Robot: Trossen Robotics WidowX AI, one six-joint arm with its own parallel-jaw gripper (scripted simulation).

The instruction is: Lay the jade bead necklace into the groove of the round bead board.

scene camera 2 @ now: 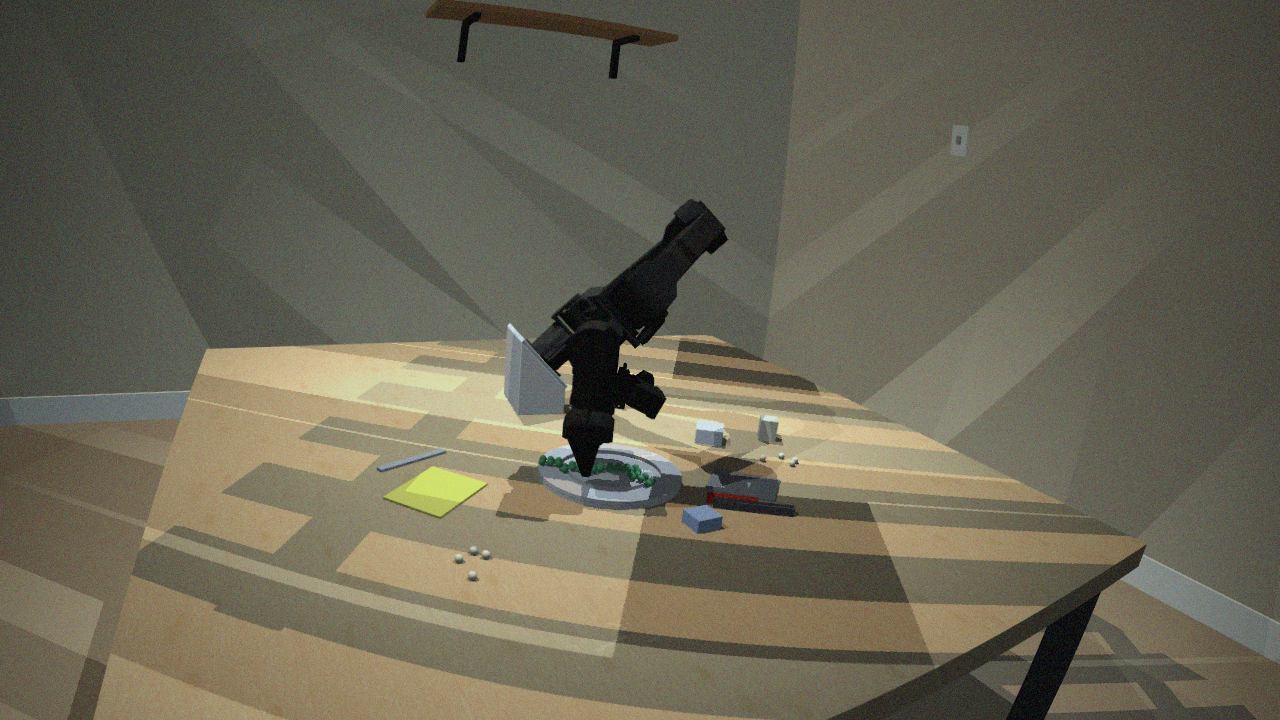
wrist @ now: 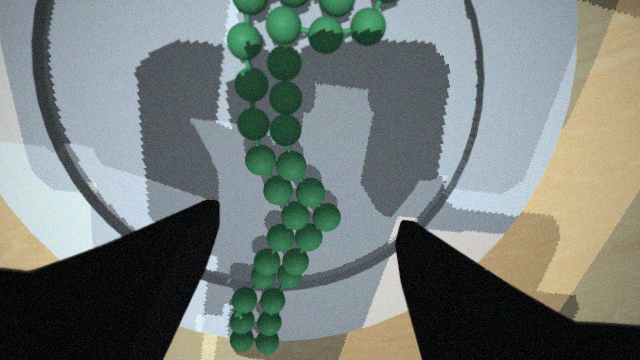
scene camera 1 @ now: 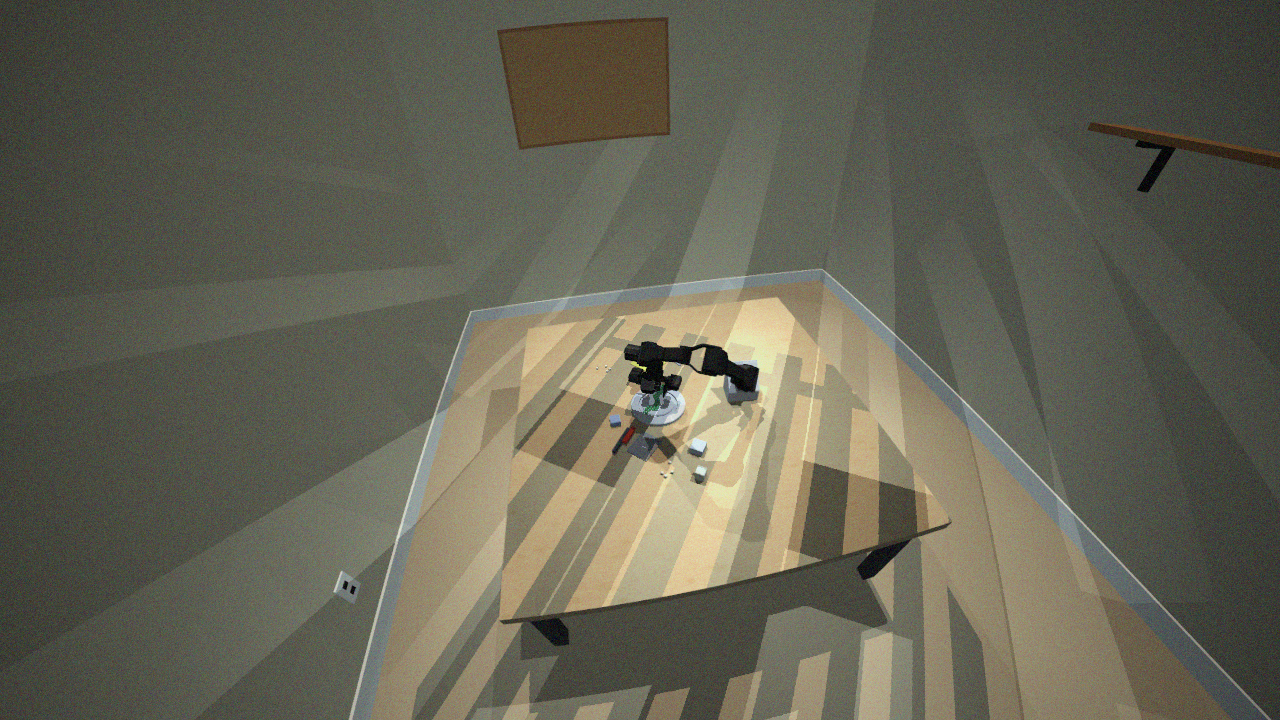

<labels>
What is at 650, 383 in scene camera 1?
The gripper.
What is the gripper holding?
Nothing.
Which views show the gripper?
Scene camera 2, the wrist view and scene camera 1: all of them.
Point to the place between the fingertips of the gripper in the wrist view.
310, 222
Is the gripper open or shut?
Open.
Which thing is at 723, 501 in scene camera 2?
A red and black pen.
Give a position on a blue block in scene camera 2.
701, 519
</labels>
